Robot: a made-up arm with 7 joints.
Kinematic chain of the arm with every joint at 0, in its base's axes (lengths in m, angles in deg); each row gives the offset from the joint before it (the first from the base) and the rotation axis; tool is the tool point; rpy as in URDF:
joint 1: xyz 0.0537 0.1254 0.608 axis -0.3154 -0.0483 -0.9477
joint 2: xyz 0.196 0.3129 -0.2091 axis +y
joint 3: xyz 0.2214 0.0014 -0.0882 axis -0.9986 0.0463 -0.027
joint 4: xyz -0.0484 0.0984 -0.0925 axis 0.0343 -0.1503 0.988
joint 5: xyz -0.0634 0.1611 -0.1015 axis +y
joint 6: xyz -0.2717 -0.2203 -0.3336 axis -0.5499 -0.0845 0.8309
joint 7: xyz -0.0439 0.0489 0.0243 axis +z
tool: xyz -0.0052 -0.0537 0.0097 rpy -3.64 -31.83 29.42
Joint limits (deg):
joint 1: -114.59..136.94
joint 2: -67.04..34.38
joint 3: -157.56..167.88
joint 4: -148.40..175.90
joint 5: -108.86..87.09
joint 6: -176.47..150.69
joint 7: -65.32..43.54
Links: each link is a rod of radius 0.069 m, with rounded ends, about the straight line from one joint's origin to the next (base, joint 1, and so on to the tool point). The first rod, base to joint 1, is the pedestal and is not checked.
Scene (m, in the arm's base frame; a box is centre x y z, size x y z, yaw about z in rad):
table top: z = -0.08
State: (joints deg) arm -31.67 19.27 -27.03 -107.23 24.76 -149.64 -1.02
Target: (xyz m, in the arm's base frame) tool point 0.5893 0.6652 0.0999
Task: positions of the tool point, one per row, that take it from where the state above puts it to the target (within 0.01 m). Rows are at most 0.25 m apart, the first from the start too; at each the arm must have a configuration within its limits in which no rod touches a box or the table.
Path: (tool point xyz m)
1: 0.0704 1.1350 0.3650
2: 0.2413 1.0668 0.2872
3: 0.3890 0.9612 0.2147
4: 0.5070 0.8246 0.1512
5: 0.5894 0.6651 0.0999

